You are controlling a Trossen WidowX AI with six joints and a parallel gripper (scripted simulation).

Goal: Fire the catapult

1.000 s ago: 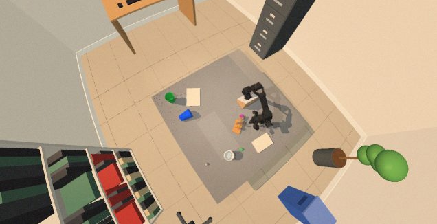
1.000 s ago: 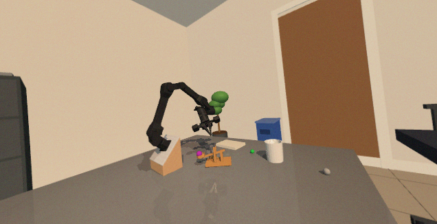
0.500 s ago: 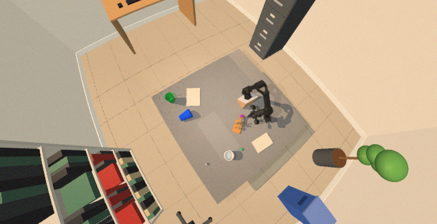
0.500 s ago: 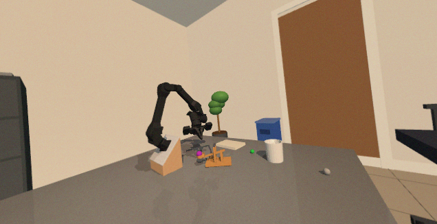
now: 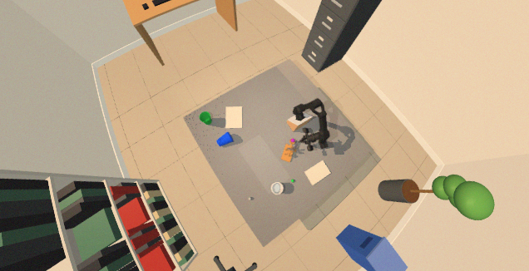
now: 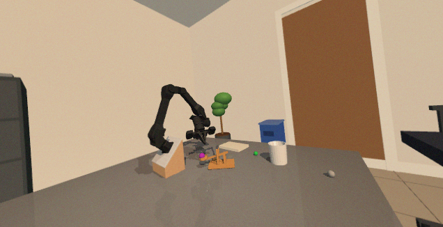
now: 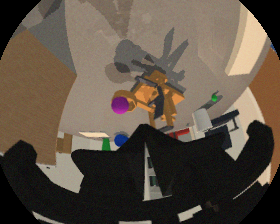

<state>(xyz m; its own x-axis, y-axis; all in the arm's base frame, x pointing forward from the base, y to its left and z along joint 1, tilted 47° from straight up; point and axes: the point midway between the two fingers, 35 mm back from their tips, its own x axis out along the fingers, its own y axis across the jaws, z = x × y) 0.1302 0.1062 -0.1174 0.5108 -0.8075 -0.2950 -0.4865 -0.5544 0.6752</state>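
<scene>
My gripper tip is 10 mm short of the magenta ball, 40 mm to the left of it and 50 mm above it. The rest, counted from my gripper tip: grey ball: 580 mm ahead, 100 mm to the left, 100 mm below; small green ball: 220 mm ahead, 210 mm to the left, 100 mm below; white mug: 370 mm ahead, 170 mm to the left, 90 mm below.
</scene>
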